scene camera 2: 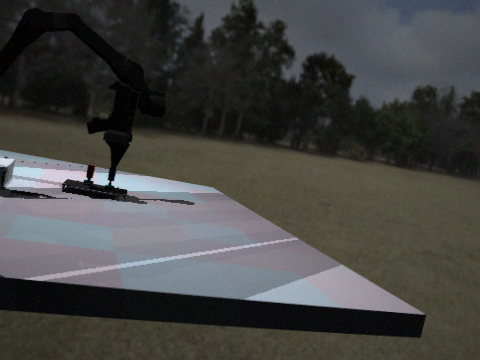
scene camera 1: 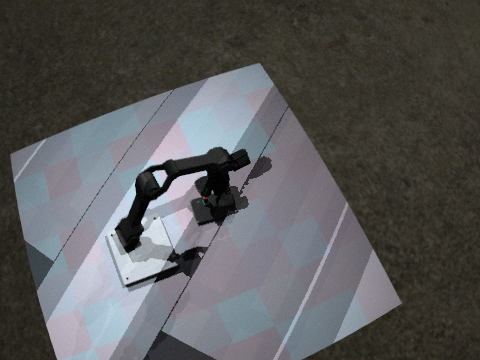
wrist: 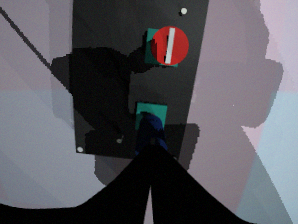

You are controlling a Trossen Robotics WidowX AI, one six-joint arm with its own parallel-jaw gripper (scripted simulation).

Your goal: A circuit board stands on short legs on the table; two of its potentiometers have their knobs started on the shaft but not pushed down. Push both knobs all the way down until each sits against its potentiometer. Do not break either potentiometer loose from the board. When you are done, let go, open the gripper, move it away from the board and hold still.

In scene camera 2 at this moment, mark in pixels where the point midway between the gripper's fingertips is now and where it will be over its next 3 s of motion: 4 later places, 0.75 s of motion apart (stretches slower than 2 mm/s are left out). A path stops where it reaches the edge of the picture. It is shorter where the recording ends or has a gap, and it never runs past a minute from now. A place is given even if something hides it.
My gripper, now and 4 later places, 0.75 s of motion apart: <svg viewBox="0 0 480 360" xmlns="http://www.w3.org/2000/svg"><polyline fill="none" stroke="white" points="113,168 113,169 112,170 98,157 46,145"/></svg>
